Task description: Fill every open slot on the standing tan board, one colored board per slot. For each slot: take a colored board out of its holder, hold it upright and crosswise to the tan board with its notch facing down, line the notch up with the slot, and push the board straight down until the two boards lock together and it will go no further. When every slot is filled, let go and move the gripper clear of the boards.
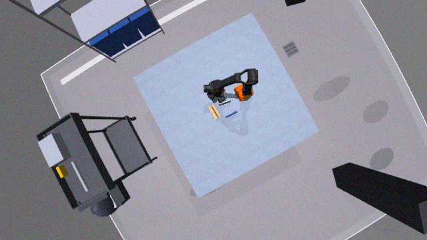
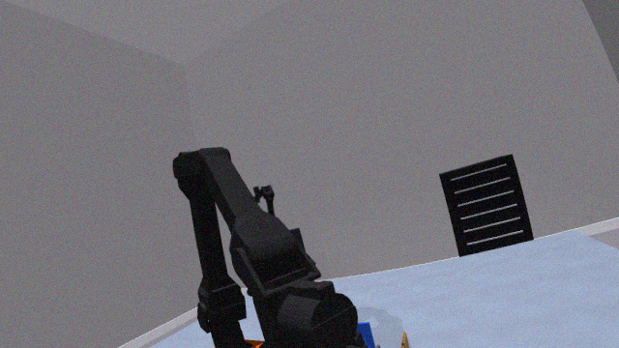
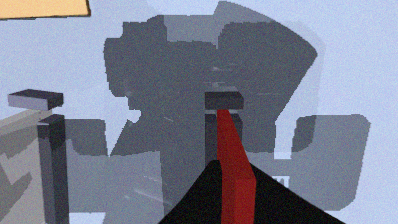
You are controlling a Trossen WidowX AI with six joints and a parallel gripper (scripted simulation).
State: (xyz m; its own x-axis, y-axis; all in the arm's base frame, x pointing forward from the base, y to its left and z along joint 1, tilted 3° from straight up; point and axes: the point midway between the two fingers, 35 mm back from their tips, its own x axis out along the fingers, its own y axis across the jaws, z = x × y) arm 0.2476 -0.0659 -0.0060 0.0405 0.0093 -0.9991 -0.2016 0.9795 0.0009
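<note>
Right now the tan board is 7 cm ahead of my gripper tip and 15 cm to the left of it. From my gripper tip the other things lie so: blue board: 7 cm behind, 22 cm to the left; then red board: 2 cm behind.
</note>
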